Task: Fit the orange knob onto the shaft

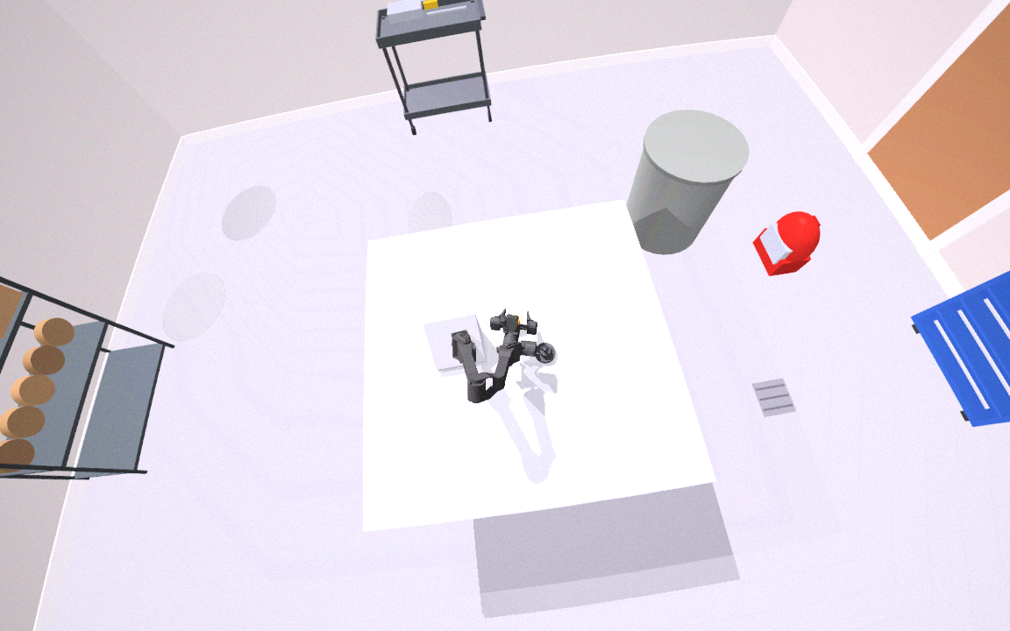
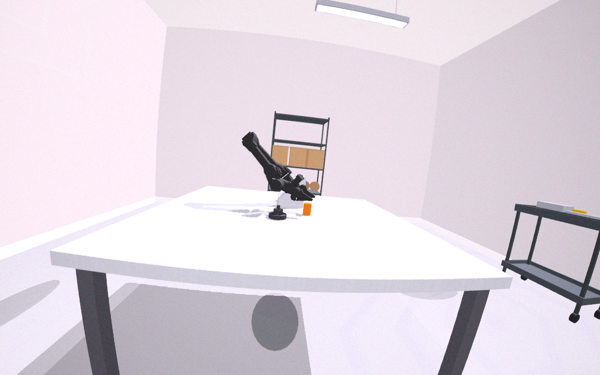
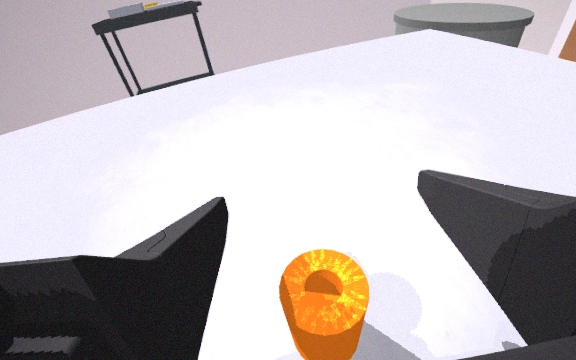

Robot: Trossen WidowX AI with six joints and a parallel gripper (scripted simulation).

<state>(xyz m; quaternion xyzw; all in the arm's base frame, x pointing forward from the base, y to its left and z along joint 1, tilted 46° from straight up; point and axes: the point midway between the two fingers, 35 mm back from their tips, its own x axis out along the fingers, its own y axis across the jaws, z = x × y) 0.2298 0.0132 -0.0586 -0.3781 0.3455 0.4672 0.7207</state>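
Right now the orange knob is 2 cm behind my gripper tip, 3 cm to the right of it and 6 cm below it. From my gripper tip the other things lie so: dark round pedestal (7 cm ahead, 18 cm to the right, 6 cm below).
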